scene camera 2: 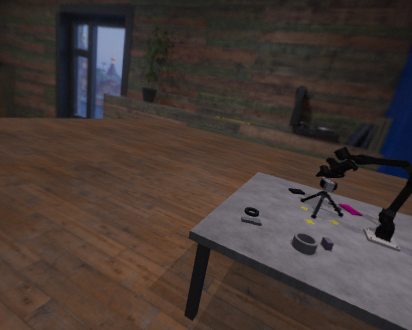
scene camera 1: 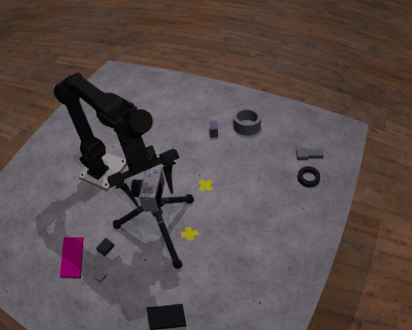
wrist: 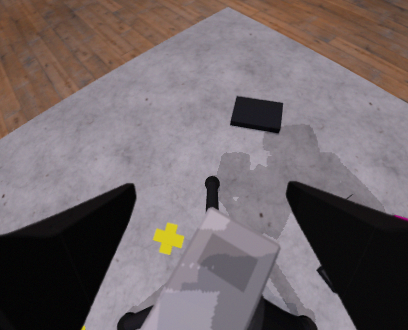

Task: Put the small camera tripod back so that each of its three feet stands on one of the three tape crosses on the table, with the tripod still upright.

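Frame: origin at the arm's base, x back, y right, z up, level; centimetres.
Where they show: gripper, fingertip midpoint: (scene camera 2: 320,176) (scene camera 1: 155,200) (wrist: 211,189); arm's base at its link origin: (scene camera 2: 382,237) (scene camera 1: 97,170).
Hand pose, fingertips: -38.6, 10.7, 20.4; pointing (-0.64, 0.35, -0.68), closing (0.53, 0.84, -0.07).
Observation:
Things, the pixels of their centre, and the offset from my fingertips, as dx, dy, dz. "spot": a spot on its surface instead.
- right foot at a spot on its surface: (scene camera 1: 189,199) spot: +3.5, -16.9, -19.6
- magenta pad at the middle of its body: (scene camera 1: 71,257) (scene camera 2: 349,209) +22.5, +21.6, -21.4
- dark block at the middle of its body: (scene camera 1: 105,247) +15.5, +11.6, -21.0
- black box at the middle of its body: (wrist: 256,114) (scene camera 1: 166,317) -13.9, +20.3, -21.0
- grey hollow cylinder at the middle of its body: (scene camera 1: 247,121) (scene camera 2: 304,243) +5.8, -56.7, -19.4
- purple block at the middle of its body: (scene camera 1: 213,129) (scene camera 2: 327,243) +14.2, -47.3, -19.8
- black ring at the middle of its body: (scene camera 1: 309,176) (scene camera 2: 251,211) -24.6, -45.2, -21.0
- grey bar at the middle of its body: (scene camera 1: 310,153) (scene camera 2: 251,220) -20.8, -55.2, -21.0
The small tripod (scene camera 1: 167,240) (scene camera 2: 324,196) stands upright with a grey camera (scene camera 1: 151,189) (scene camera 2: 328,185) (wrist: 215,270) on top. In scene camera 1, two yellow tape crosses show, one (scene camera 1: 205,185) beyond the right foot (scene camera 1: 189,199) and one (scene camera 1: 189,233) right of the front leg. Scene camera 2 shows three crosses (scene camera 2: 304,208) (scene camera 2: 309,221) (scene camera 2: 334,222). The visible feet in scene camera 1 are off the two crosses seen there. My gripper (scene camera 1: 155,200) (wrist: 211,189) is wide open above the tripod, its fingers on either side of the camera, with nothing gripped.
A magenta pad (scene camera 1: 72,257) (scene camera 2: 350,209) and a dark block (scene camera 1: 105,246) lie left of the tripod. A black box (scene camera 1: 166,316) (wrist: 257,114) lies beyond its front foot. A grey hollow cylinder (scene camera 1: 247,129), purple block (scene camera 1: 213,129), black ring (scene camera 1: 309,183) and grey bar (scene camera 1: 310,154) lie farther off.

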